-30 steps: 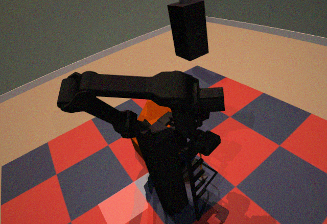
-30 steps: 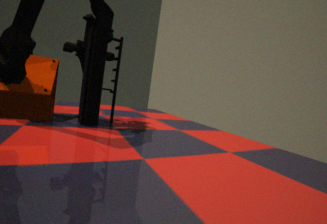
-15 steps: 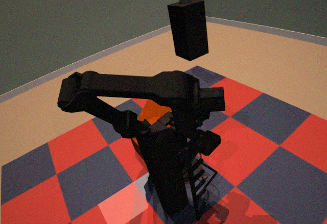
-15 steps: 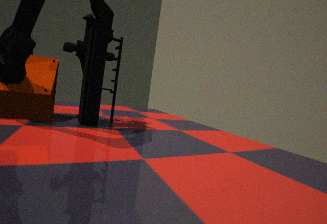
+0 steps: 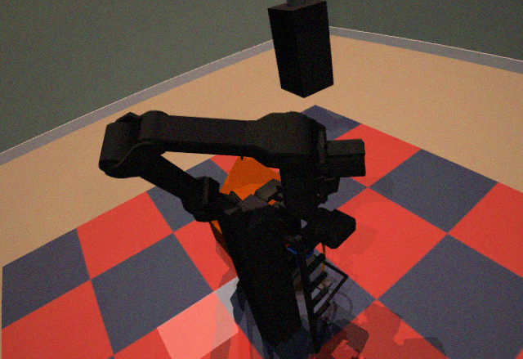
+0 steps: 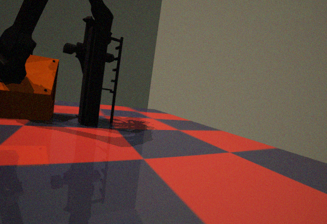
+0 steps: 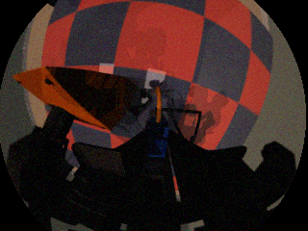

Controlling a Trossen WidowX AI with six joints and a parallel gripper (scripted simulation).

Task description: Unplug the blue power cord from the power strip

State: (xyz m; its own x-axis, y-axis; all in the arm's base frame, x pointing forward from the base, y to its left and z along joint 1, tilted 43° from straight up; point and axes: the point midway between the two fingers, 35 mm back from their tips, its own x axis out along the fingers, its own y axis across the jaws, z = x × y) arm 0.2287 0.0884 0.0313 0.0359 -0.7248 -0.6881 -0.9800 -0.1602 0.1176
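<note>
Right now my gripper tip is 1 cm short of the blue plug and 3 cm to the left of it.
</note>
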